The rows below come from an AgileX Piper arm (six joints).
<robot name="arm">
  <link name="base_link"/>
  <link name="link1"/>
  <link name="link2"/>
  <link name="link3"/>
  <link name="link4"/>
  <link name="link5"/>
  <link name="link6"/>
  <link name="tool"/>
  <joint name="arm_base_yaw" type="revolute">
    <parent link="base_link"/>
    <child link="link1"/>
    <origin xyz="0 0 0.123"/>
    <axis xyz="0 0 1"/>
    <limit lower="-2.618" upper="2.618"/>
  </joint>
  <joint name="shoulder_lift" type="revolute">
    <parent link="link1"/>
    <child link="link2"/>
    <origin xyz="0 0 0" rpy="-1.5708 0 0"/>
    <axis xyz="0 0 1"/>
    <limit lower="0" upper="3.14"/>
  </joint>
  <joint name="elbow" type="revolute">
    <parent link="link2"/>
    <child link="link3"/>
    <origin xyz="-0.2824 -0.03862 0"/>
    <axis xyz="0 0 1"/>
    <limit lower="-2.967" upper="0"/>
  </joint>
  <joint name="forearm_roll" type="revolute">
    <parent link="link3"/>
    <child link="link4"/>
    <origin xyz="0.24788 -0.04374 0" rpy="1.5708 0 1.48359"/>
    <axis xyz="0 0 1"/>
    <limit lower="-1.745" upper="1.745"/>
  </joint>
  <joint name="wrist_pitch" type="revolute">
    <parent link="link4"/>
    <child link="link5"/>
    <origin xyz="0 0 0" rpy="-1.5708 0 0"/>
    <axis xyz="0 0 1"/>
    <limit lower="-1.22" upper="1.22"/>
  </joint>
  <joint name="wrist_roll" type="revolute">
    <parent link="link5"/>
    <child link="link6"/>
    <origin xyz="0 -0.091 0" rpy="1.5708 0 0"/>
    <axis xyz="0 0 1"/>
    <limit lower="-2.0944" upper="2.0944"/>
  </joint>
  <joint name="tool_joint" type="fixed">
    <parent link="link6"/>
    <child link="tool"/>
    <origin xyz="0 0 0"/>
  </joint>
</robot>
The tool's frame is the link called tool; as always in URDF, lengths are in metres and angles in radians.
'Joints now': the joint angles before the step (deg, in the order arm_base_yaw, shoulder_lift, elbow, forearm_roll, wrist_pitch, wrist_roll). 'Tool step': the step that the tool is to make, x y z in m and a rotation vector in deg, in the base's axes. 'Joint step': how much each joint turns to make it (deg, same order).
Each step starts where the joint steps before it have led.
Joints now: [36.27 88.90 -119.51 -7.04 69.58 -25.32]
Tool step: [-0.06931 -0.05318 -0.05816 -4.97 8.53 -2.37]
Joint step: [0.00 -21.18 32.01 -1.31 -0.65 2.87]
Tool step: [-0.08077 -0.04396 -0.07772 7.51 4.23 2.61]
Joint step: [0.00 -23.81 30.35 8.36 -7.48 1.38]
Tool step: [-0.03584 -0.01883 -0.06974 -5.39 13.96 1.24]
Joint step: [-0.01 -8.72 15.03 4.05 8.14 0.12]
